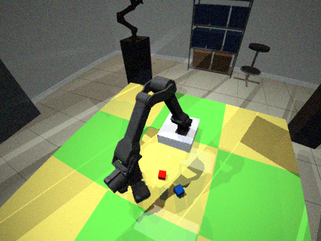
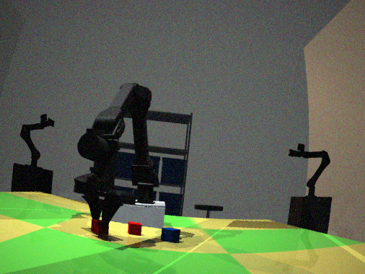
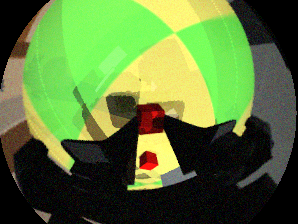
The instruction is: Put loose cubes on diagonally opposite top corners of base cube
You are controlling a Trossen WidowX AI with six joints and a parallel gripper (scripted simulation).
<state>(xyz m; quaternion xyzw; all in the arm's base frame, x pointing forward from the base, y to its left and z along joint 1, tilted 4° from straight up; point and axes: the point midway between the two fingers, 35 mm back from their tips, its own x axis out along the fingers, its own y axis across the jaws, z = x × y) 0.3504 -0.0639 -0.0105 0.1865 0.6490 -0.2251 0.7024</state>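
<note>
Now: the blue cube 7 cm behind my gripper tip and 17 cm to the left of it.
</note>
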